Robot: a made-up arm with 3 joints.
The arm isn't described. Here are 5 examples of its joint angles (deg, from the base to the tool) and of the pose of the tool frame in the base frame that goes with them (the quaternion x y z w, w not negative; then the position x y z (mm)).
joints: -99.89 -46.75 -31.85
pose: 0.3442 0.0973 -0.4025 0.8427 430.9 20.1 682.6
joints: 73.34 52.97 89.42
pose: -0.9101 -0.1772 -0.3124 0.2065 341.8 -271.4 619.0
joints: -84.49 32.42 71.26
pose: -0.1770 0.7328 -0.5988 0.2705 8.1 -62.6 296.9
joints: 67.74 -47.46 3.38
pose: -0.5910 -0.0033 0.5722 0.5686 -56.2 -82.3 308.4
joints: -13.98 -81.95 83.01
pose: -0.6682 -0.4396 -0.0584 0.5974 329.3 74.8 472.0
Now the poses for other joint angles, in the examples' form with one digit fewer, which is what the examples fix.
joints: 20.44 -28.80 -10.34
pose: -0.389 0.198 0.170 0.884 71 153 340
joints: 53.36 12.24 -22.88
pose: -0.402 0.259 0.069 0.876 122 111 324
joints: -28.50 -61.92 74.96
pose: -0.694 -0.198 -0.224 0.655 351 -38 449
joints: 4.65 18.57 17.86
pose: -0.425 0.277 -0.368 0.779 269 -63 327
